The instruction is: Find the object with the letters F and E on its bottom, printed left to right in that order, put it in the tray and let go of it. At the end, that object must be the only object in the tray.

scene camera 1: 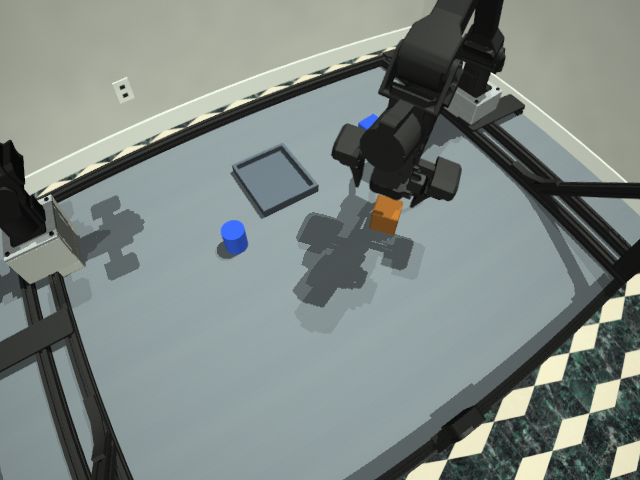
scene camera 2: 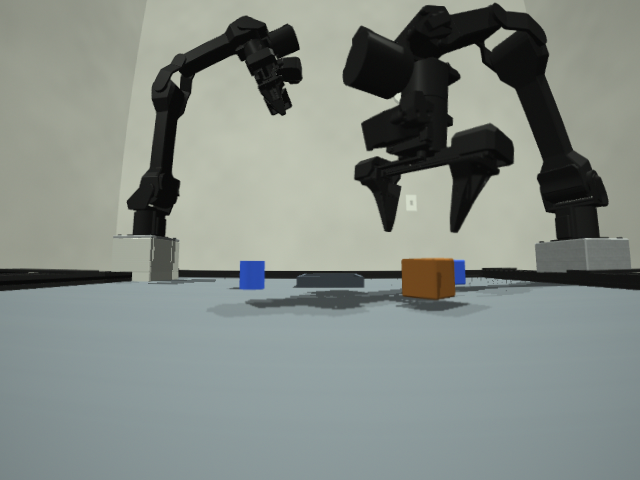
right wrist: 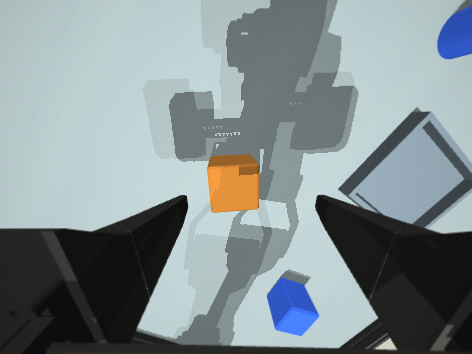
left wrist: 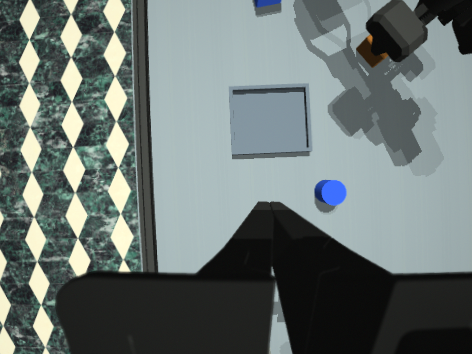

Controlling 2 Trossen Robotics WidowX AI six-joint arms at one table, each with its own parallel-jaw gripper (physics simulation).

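Places are measured from the left arm's base along level axes (x ahead, y left, z up), in metres.
Pixels of known places: left gripper, between the fingertips: (scene camera 2: 283, 114) (left wrist: 267, 212); right gripper, between the fingertips: (scene camera 1: 384, 195) (scene camera 2: 417, 232) (right wrist: 251, 201); left arm's base, origin of its link: (scene camera 1: 27, 226) (scene camera 2: 148, 237); right arm's base, origin of its link: (scene camera 1: 472, 85) (scene camera 2: 578, 241).
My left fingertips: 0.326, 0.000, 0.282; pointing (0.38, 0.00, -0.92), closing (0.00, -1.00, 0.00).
Note:
Ahead of a thing's pixels: the offset from my left fingertips to its middle, as dx, dy, dz.
An orange cube @(+0.235, -0.224, -0.359) (scene camera 1: 385, 221) (scene camera 2: 426, 279) (left wrist: 368, 55) (right wrist: 234, 190) rests on the table. My right gripper (scene camera 1: 385, 195) (scene camera 2: 421, 231) (right wrist: 251, 201) is open and empty, pointing down above it, with the cube nearer the left-hand finger in the right wrist view. A blue cylinder @(-0.010, -0.141, -0.360) (scene camera 1: 235, 238) (scene camera 2: 252, 275) (left wrist: 333, 192) (right wrist: 457, 37) stands near the tray @(+0.108, -0.044, -0.373) (scene camera 1: 292, 202) (scene camera 2: 330, 281) (left wrist: 309, 120) (right wrist: 382, 151), which is empty. A blue block @(+0.332, -0.036, -0.359) (scene camera 1: 368, 122) (scene camera 2: 459, 272) (left wrist: 267, 2) (right wrist: 295, 310) is partly hidden in both scene views. My left gripper (scene camera 2: 280, 112) (left wrist: 267, 212) is shut and empty, high up. No letters show; the bottoms are hidden.
In scene camera 1, the right arm (scene camera 1: 426, 56) reaches over the blue block and covers part of it. The tray lies between the left arm's base (scene camera 1: 46, 253) and the right gripper. A black frame (scene camera 1: 222, 124) runs along the table's edge.

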